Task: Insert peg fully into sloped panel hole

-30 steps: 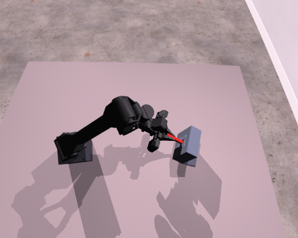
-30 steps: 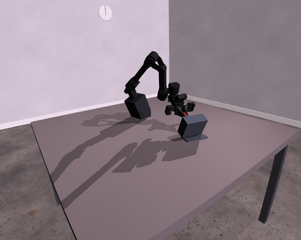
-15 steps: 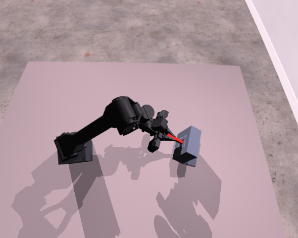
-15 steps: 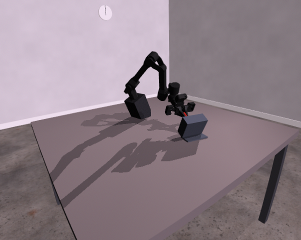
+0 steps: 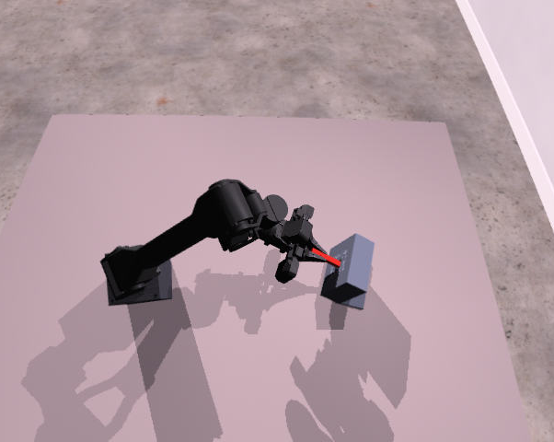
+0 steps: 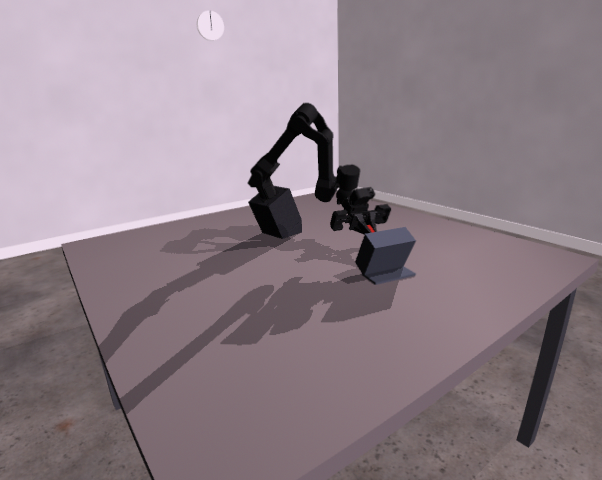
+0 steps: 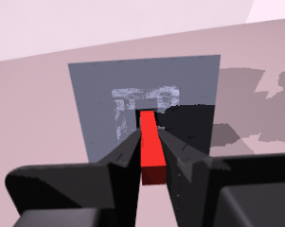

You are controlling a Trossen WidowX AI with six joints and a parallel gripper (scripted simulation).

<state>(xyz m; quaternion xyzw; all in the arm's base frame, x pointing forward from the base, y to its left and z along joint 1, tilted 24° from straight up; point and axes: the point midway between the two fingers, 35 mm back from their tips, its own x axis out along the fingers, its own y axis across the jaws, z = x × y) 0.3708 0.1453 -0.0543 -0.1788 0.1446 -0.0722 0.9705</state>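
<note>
The red peg lies 3 cm ahead of my hand and 1 cm below it. The rest, counted from my hand: thin flat foot plate: 11 cm ahead, 1 cm to the right, 10 cm below.
</note>
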